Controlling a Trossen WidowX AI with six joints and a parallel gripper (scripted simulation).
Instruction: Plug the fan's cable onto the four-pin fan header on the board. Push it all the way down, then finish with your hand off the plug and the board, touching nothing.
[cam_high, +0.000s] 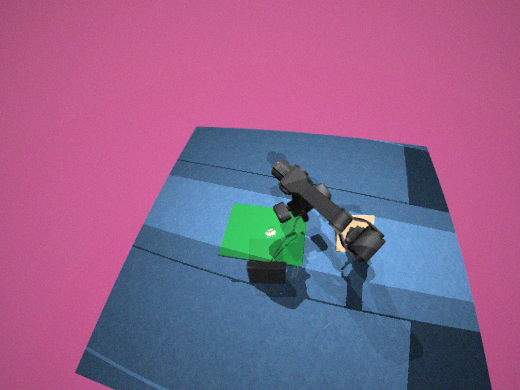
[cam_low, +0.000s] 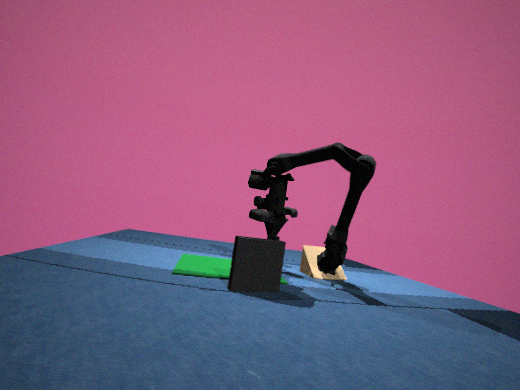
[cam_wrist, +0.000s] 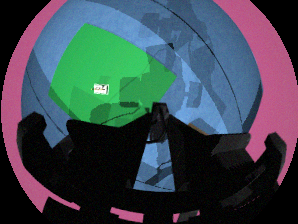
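My gripper tip is now 110 mm short of the white four-pin header, 110 mm above it and 50 mm to the right of it. Round my gripper tip: dark fan: 220 mm to the left, 70 mm ahead, 50 mm below; green board: 130 mm ahead, 120 mm below, 50 mm to the left; dark plug: 10 mm to the left, 10 mm below, 10 mm behind.
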